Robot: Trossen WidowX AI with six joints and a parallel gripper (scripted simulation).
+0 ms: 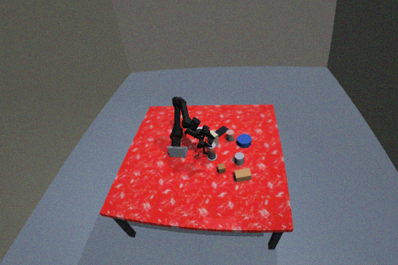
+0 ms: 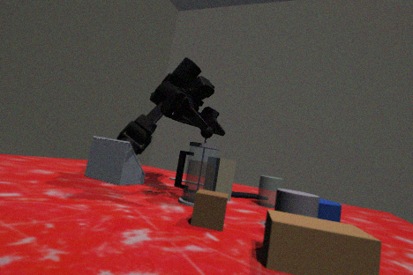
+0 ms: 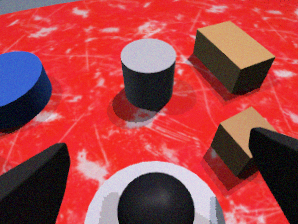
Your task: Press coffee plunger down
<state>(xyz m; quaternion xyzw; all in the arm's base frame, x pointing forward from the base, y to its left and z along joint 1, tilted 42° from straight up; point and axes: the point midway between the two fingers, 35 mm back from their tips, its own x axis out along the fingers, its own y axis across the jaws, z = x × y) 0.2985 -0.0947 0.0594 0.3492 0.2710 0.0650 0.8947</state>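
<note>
Now: gripper tip 9 cm above the coffee press, 4 cm past it and 1 cm to the right of it. Round my gripper tip: greenish cylinder 22 cm to the left, 13 cm below, 9 cm ahead; brown cube 14 cm below, 12 cm to the right, 7 cm ahead; beige block 16 cm to the left, 11 cm below, 4 cm behind.
</note>
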